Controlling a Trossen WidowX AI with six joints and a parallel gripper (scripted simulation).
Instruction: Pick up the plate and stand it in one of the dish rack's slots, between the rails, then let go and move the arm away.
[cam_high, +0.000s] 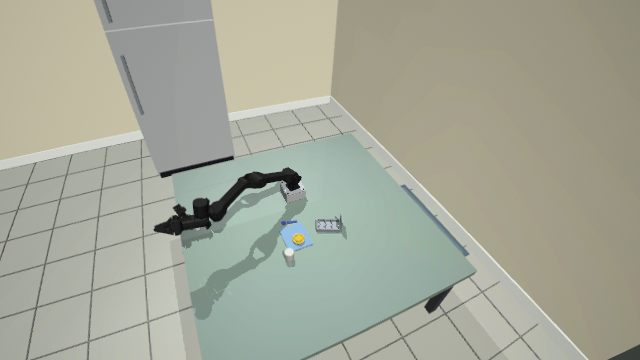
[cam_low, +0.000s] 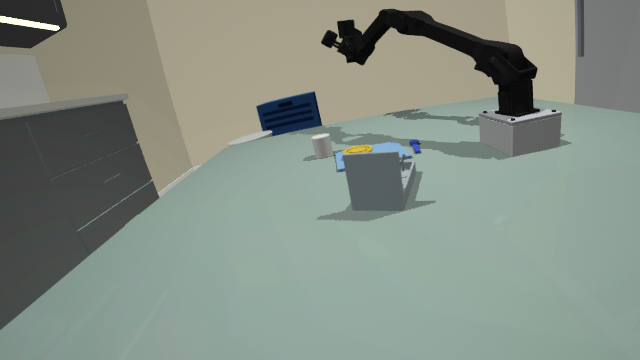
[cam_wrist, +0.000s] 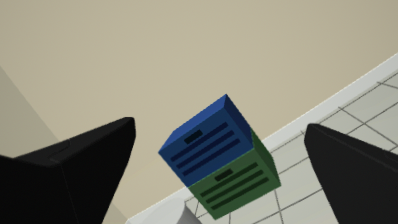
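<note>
My gripper tip is 220 mm short of the white cup, 490 mm to the right of it and 280 mm above it. The rest, counted from my gripper tip: grey dish rack (160 mm ahead, 770 mm to the left, 280 mm below); small blue utensil (20 mm ahead, 590 mm to the left, 300 mm below); yellow plate (150 mm ahead, 580 mm to the left, 290 mm below).
</note>
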